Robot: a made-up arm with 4 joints.
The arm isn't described. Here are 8 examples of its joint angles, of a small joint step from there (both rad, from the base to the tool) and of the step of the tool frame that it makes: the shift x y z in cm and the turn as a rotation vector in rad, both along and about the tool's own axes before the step.
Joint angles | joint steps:
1: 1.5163 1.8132 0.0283 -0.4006 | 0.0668 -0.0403 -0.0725 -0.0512
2: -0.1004 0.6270 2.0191 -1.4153 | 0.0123 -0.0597 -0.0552 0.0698
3: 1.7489 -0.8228 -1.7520 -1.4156 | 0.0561 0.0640 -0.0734 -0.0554
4: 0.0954 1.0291 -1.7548 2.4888 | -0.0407 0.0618 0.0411 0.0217
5: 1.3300 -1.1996 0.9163 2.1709 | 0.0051 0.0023 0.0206 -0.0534
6: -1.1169 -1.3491 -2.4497 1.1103 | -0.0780 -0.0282 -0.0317 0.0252
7: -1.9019 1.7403 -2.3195 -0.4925 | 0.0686 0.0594 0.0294 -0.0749
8: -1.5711 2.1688 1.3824 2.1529 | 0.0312 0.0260 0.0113 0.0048
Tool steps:
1: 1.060 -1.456 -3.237 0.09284 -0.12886 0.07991
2: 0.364 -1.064 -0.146 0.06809 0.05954 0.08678
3: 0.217 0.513 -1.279 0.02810 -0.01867 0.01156
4: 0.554 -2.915 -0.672 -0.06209 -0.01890 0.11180
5: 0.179 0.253 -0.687 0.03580 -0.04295 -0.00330
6: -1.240 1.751 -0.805 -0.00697 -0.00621 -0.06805
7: -0.893 1.595 -1.200 0.02261 -0.07255 -0.11733
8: -0.528 -0.342 0.598 -0.00589 0.03406 0.02227
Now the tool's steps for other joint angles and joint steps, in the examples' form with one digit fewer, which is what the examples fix.
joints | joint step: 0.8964 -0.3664 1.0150 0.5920 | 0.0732 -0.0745 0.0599 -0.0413
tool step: 1.51 0.97 -3.39 0.0928 -0.0996 -0.0104
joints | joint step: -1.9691 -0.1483 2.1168 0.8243 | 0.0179 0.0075 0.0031 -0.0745
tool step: 0.44 0.39 -0.95 0.0438 -0.0525 -0.0165
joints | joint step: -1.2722 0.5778 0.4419 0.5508 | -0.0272 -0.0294 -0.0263 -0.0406
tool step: 0.02 0.12 -0.74 -0.0249 -0.0636 -0.0220
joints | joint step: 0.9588 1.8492 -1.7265 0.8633 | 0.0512 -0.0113 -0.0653 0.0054
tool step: 0.01 1.00 -1.78 -0.0457 -0.0855 -0.0432
